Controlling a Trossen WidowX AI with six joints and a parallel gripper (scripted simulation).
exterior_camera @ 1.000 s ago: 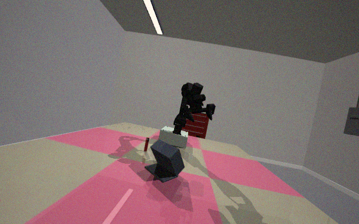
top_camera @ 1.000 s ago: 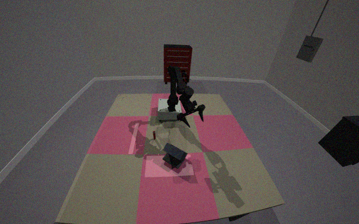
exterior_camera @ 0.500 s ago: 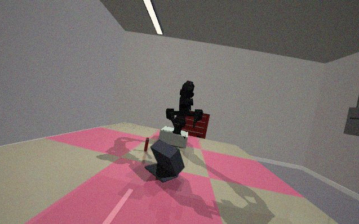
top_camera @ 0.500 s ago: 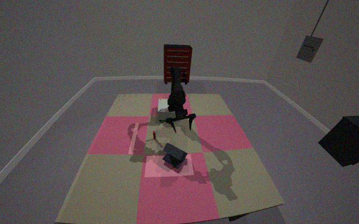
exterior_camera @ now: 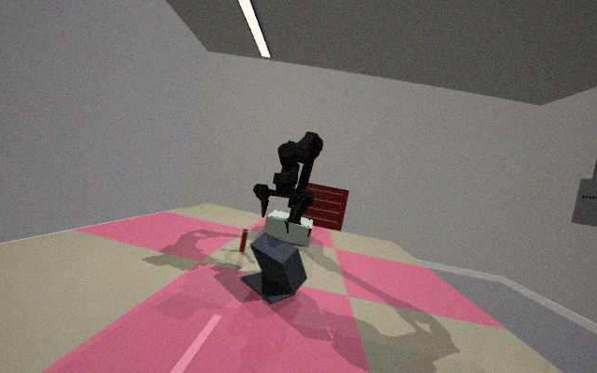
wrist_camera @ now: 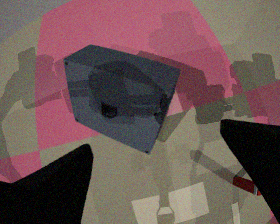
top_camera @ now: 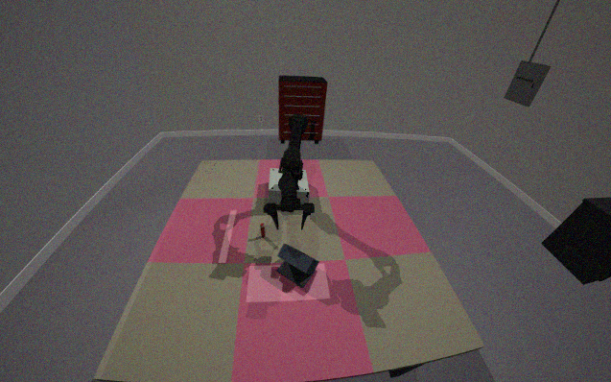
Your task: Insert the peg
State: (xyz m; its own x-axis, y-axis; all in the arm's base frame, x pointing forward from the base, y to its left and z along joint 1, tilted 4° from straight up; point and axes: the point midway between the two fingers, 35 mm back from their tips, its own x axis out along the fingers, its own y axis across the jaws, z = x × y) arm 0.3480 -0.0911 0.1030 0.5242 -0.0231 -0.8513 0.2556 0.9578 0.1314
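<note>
Now: gripper tip 12 cm past the red peg, 10 cm to the left of it and 10 cm above it. From my gripper tip the other things lie so: dark grey sloped panel 9 cm below, 7 cm ahead, 2 cm to the left.
</note>
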